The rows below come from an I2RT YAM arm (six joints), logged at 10 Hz.
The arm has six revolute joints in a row. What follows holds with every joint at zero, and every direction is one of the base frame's.
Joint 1 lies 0.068 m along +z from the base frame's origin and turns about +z.
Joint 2 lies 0.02 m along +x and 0.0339 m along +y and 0.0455 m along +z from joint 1 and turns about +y.
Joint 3 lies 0.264 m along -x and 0.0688 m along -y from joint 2 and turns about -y.
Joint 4 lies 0.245 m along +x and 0.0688 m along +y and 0.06 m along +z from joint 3 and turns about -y.
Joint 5 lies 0.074 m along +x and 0.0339 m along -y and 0.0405 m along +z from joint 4 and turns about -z.
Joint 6 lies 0.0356 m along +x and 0.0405 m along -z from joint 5 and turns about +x.
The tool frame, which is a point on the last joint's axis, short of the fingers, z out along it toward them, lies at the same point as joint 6; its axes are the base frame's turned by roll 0, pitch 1.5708 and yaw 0 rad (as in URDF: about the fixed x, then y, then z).
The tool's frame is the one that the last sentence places.
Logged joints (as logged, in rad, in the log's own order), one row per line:
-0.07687 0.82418 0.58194 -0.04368 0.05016 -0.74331
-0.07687 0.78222 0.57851 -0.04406 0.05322 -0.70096
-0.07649 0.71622 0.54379 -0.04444 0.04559 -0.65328
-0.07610 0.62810 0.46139 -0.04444 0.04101 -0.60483
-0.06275 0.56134 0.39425 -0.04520 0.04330 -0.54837
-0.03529 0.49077 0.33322 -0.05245 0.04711 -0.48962
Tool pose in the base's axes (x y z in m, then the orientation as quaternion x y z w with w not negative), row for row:
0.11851 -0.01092 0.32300 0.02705 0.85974 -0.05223 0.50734
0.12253 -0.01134 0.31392 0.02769 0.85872 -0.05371 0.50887
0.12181 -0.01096 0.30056 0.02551 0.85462 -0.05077 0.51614
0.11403 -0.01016 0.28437 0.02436 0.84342 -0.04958 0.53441
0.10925 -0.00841 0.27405 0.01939 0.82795 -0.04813 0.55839
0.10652 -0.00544 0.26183 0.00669 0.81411 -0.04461 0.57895
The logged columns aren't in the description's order. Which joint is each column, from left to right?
Columns, left to right: joint 1, joint 3, joint 2, joint 6, joint 5, joint 4.
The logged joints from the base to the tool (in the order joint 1, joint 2, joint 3, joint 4, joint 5, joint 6), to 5 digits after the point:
-0.07687 0.58194 0.82418 -0.74331 0.05016 -0.04368
-0.07687 0.57851 0.78222 -0.70096 0.05322 -0.04406
-0.07649 0.54379 0.71622 -0.65328 0.04559 -0.04444
-0.07610 0.46139 0.62810 -0.60483 0.04101 -0.04444
-0.06275 0.39425 0.56134 -0.54837 0.04330 -0.04520
-0.03529 0.33322 0.49077 -0.48962 0.04711 -0.05245

